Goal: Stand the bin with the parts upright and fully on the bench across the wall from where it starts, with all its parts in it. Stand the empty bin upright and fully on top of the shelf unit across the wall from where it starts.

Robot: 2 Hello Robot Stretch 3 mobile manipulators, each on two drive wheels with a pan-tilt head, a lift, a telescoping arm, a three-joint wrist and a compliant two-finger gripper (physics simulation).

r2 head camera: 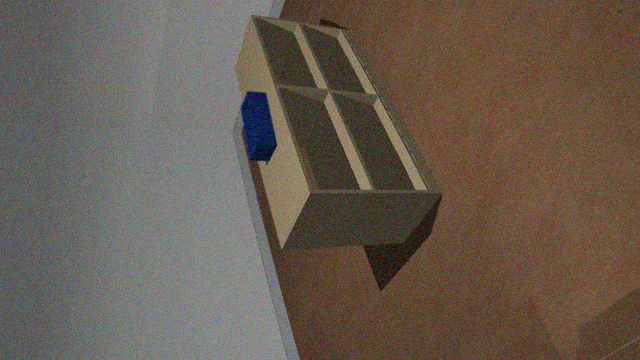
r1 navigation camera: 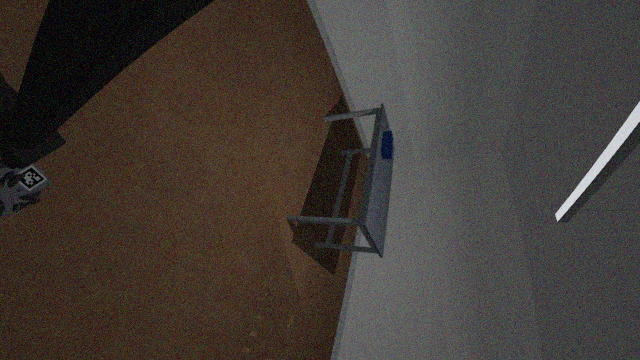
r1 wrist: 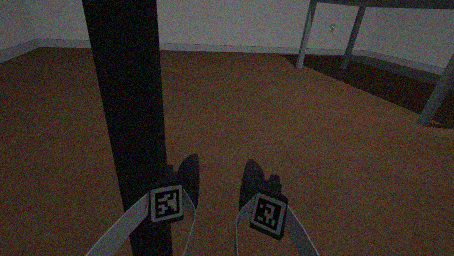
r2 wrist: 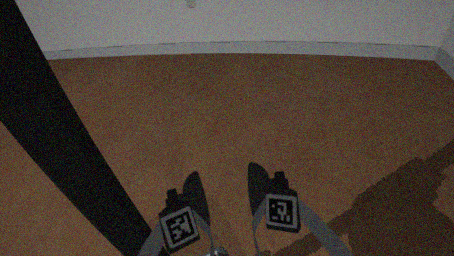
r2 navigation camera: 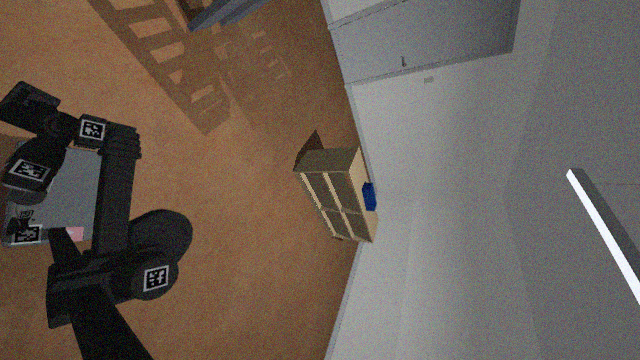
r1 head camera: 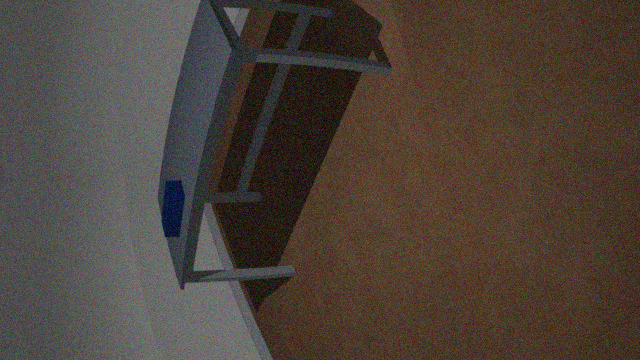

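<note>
A blue bin [r1 head camera: 173, 208] [r1 navigation camera: 387, 145] stands near one end of the grey bench [r1 head camera: 192, 100] [r1 navigation camera: 381, 200]. Another blue bin [r2 head camera: 260, 127] [r2 navigation camera: 369, 196] stands on top of the wooden shelf unit [r2 head camera: 350, 217] [r2 navigation camera: 325, 160], towards its wall side. Both look upright; their insides are hidden, so I cannot tell which holds the parts. My r1 gripper [r1 wrist: 220, 177] is open, with floor showing between its fingers, away from the bins. My r2 gripper [r2 wrist: 225, 182] is open and empty above the floor, away from the bins.
A bench leg [r1 wrist: 306, 37] shows at the upper right of the r1 wrist view. Part of a blue-grey frame [r2 navigation camera: 225, 12], a door [r2 navigation camera: 425, 40] and ladder-like shadows show in the r2 navigation view. Dark robot masts cross both wrist views. Walls stand behind bench and shelf unit.
</note>
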